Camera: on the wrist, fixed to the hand. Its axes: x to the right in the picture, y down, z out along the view.
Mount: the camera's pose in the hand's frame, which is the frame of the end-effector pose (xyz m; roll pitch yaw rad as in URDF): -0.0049 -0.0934 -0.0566 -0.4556 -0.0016 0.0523
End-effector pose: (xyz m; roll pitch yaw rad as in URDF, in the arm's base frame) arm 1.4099 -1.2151 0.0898 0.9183 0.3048 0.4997
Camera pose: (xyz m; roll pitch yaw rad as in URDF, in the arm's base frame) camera 1.3828 -1.2433 -0.0123 0.4716 0.2621 0.5313
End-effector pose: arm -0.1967 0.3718 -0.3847 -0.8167 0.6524 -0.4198
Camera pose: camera -0.2269 0.2701 -0.3584 -1.2425 0.6889 -0.3719
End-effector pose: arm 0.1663 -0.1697 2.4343 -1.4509 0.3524 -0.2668
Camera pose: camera 0.1727 -0.2413 2.5167 -1.9033 0.4041 -0.2583
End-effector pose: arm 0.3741 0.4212 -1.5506 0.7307 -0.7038 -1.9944
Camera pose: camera 0.3189 0.3760 -1.6334 0.2413 -0.7393 -1.9431
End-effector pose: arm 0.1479 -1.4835 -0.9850 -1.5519 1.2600 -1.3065
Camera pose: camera 0.1141 -1.5821 -0.9521 -1.9977 1.3122 -1.2964
